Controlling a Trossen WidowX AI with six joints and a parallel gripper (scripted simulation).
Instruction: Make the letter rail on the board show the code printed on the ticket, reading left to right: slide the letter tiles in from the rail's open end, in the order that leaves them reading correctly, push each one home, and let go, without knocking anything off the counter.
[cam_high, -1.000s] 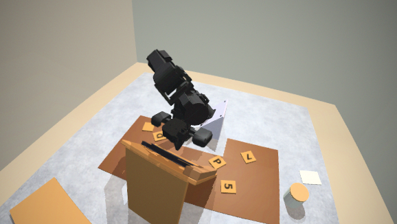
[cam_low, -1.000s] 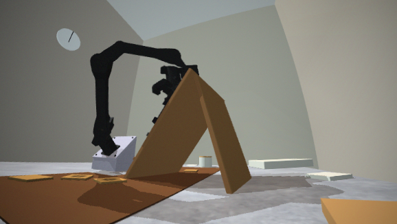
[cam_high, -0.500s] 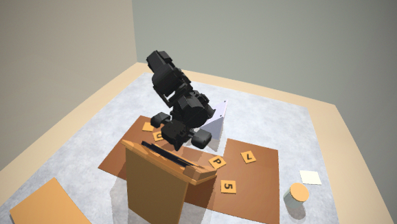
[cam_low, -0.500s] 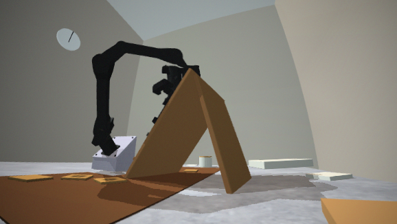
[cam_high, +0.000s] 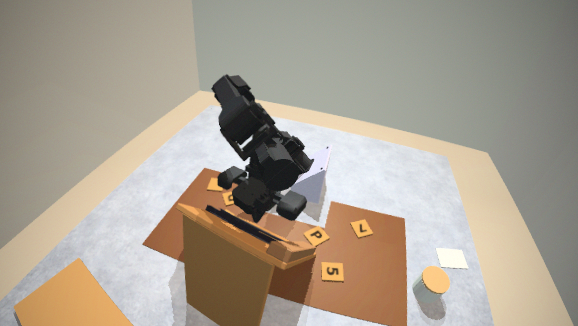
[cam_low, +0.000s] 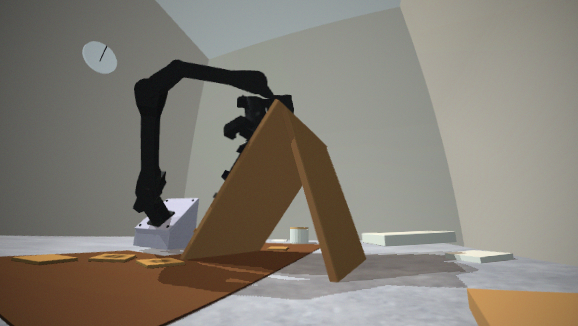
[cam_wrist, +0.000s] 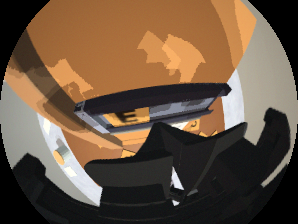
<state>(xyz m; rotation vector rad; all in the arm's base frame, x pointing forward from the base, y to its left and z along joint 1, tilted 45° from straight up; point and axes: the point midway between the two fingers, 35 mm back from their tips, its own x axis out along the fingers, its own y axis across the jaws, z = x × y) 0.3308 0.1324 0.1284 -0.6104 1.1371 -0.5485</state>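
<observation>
Now: the letter tile 20 mm ahead of my gripper tip, 30 mm to the left of it and 10 mm below it. From my gripper tip the other things lie so: lidded jar 100 mm behind, 470 mm to the left, 160 mm below; white ticket 50 mm behind, 40 mm to the right, 100 mm below; brown mat 160 mm behind, 20 mm to the left, 190 mm below.
</observation>
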